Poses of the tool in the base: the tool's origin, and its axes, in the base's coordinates. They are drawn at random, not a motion.
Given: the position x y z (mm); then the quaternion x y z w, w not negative.
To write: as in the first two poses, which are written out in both.
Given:
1: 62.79 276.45 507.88 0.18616 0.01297 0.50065 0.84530
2: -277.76 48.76 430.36 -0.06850 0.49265 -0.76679 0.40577
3: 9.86 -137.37 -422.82 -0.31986 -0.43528 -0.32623 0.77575
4: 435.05 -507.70 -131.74 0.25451 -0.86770 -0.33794 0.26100
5: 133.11 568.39 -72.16 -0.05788 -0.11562 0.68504 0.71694
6: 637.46 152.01 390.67 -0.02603 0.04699 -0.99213 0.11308
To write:
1: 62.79 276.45 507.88 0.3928 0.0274 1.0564
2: -277.76 48.76 430.36 -0.1728 1.2429 -1.9346
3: 9.86 -137.37 -422.82 -0.6923 -0.9421 -0.7061
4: 435.05 -507.70 -131.74 0.6890 -2.3491 -0.9149
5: 133.11 568.39 -72.16 -0.1281 -0.2559 1.5160
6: 637.46 152.01 390.67 -0.0764 0.1379 -2.9107
